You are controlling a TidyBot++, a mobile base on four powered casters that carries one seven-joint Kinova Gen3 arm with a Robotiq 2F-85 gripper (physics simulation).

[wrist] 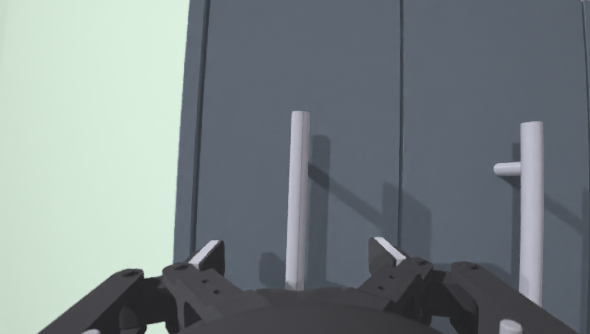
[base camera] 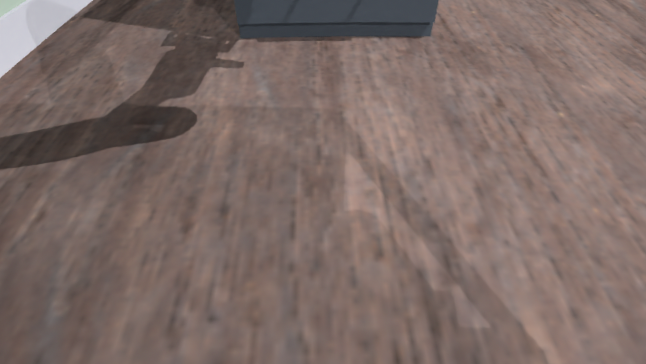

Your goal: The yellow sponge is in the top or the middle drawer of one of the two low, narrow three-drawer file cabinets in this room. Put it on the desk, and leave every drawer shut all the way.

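Note:
A dark blue-grey file cabinet shows its foot at the top of the base camera view and its front, turned sideways, in the wrist view. Its leftmost drawer front there carries a pale bar handle; the neighbouring drawer front carries another bar handle. Both drawer fronts look flush. My gripper is open, its fingertips apart on either side of the first handle, with nothing held. The yellow sponge and the desk do not show in these views.
A pale green wall lies beside the cabinet in the wrist view. A white strip runs along the floor's left edge in the base camera view. The arm's shadow falls on the brown wooden floor before the cabinet.

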